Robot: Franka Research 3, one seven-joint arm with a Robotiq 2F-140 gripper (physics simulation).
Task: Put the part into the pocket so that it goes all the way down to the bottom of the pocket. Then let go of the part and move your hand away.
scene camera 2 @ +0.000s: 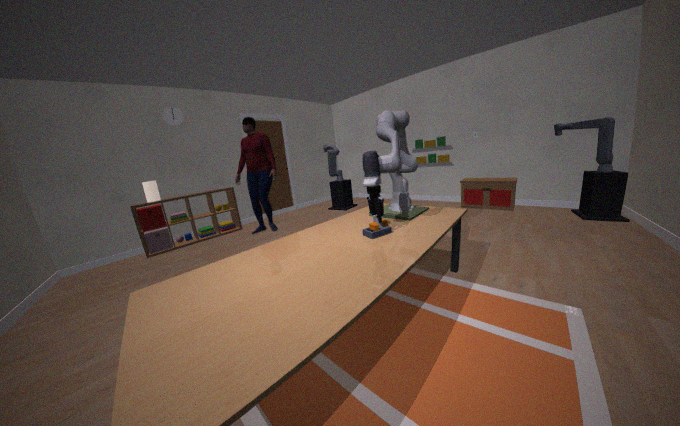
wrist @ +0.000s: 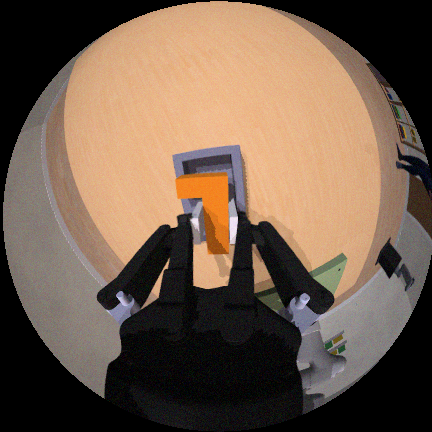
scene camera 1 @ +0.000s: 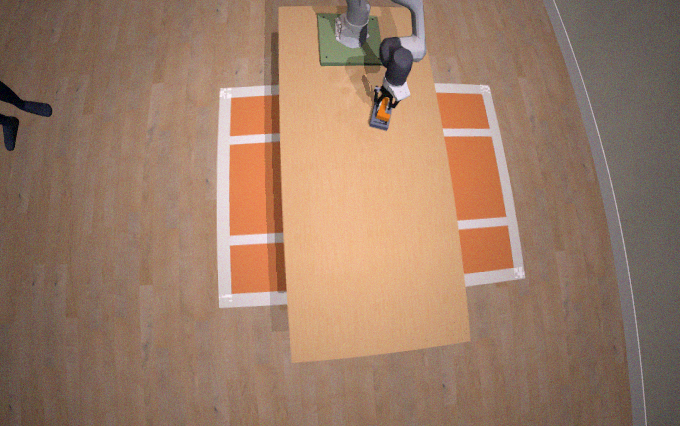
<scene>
My gripper (wrist: 216, 206) grips an orange L-shaped part (wrist: 212, 186), which still rests on a grey-blue pocket block (wrist: 227, 158).
</scene>
